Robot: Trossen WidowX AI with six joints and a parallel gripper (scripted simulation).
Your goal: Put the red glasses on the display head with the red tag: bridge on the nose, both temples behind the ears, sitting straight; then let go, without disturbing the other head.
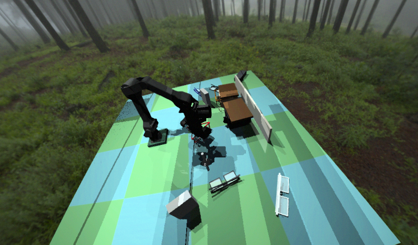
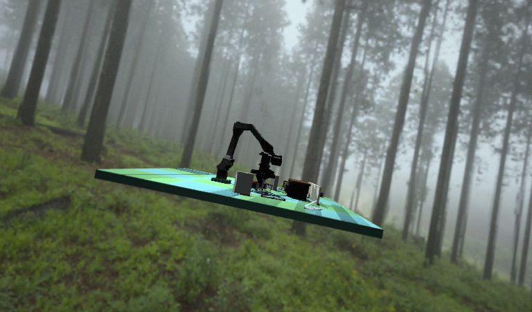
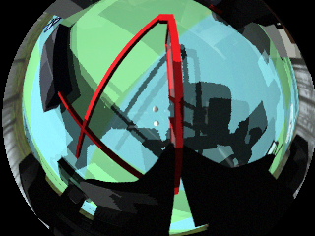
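The small stand lies 16 cm to the right of my gripper tip and 3 cm ahead of it. From my gripper tip the other things lie so: long white wall panel 35 cm ahead, 19 cm to the left, 3 cm above.
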